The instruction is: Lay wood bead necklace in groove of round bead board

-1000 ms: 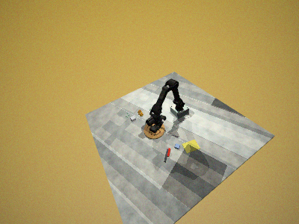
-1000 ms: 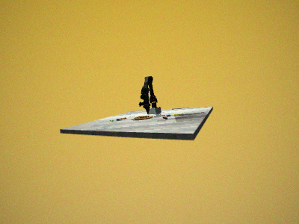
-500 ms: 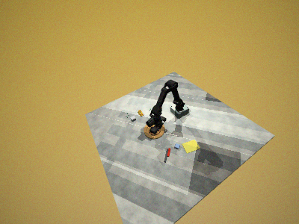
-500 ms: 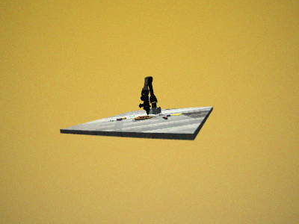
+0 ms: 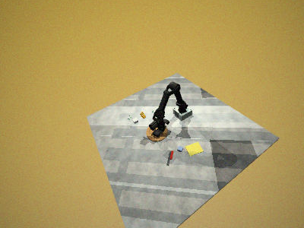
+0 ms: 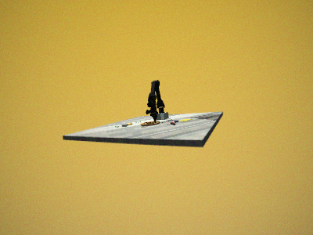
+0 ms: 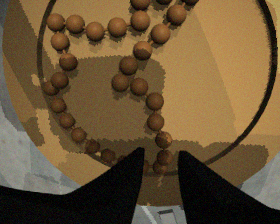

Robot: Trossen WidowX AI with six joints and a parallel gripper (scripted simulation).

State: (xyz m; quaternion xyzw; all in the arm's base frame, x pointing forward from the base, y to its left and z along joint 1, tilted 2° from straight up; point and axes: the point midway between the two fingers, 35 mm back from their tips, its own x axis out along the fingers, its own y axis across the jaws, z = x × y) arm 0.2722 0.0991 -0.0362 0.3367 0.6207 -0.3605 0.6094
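The round bead board is 30 mm ahead of my gripper tip, 40 mm to the right of it and 10 mm below it. From my gripper tip the other things lie so: thin grey stick (90 mm behind, 90 mm to the left, 10 mm below); then red-handled tool (30 mm ahead, 230 mm to the left, 10 mm below); then small blue block (70 mm behind, 210 mm to the left, 10 mm below).
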